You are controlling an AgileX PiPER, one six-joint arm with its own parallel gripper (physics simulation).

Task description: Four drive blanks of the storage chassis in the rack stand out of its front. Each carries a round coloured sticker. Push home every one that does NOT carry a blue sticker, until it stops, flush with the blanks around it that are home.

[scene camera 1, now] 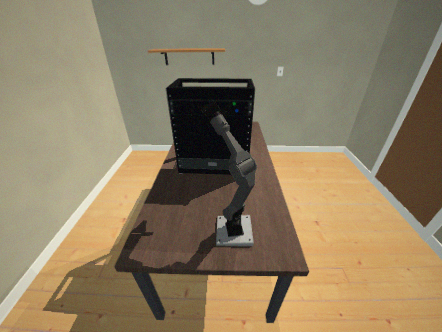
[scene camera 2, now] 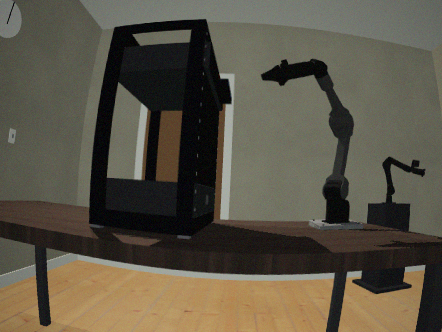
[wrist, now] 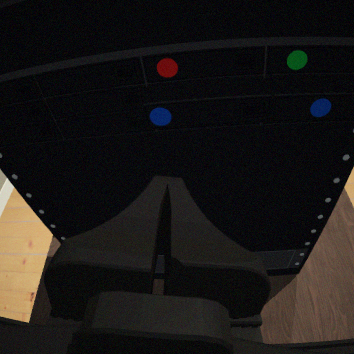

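The storage chassis (scene camera 1: pixel 192 107) (scene camera 2: pixel 155 57) (wrist: pixel 95 115) is black, high in the rack. In the wrist view, a red-stickered blank (wrist: pixel 167 67) and a green-stickered blank (wrist: pixel 297 60) are in the upper row and show no clear step. Below them, a left blue-stickered blank (wrist: pixel 160 116) and a right blue-stickered blank (wrist: pixel 320 107) show a lighter top edge, as if standing out. In scene camera 2, a dark block (scene camera 2: pixel 225 92) juts from the lower chassis front; its sticker is hidden. My gripper (scene camera 2: pixel 263 76) (wrist: pixel 165 194) is shut and empty, apart from the rack front, below the left blue sticker in the wrist view.
The black rack (scene camera 1: pixel 173 131) (scene camera 2: pixel 101 135) stands on the wooden table (scene camera 1: pixel 175 220) (scene camera 2: pixel 260 255). A grey unit (scene camera 1: pixel 192 163) (scene camera 2: pixel 142 196) sits at its bottom. A second arm (scene camera 2: pixel 390 175) stands on a dark pedestal behind the table. A wall shelf (scene camera 1: pixel 186 50) hangs behind the rack.
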